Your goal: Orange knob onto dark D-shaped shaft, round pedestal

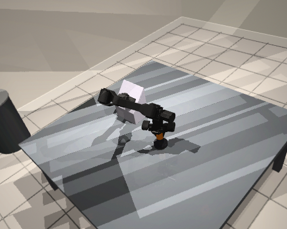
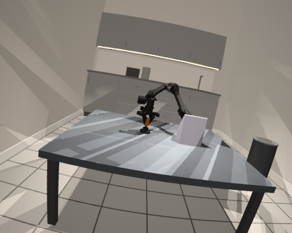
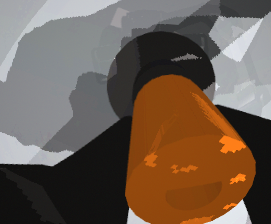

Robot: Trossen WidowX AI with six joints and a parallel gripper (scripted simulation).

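My gripper tip is 20 mm below the orange knob. Round my gripper tip: round dark pedestal: 40 mm below.
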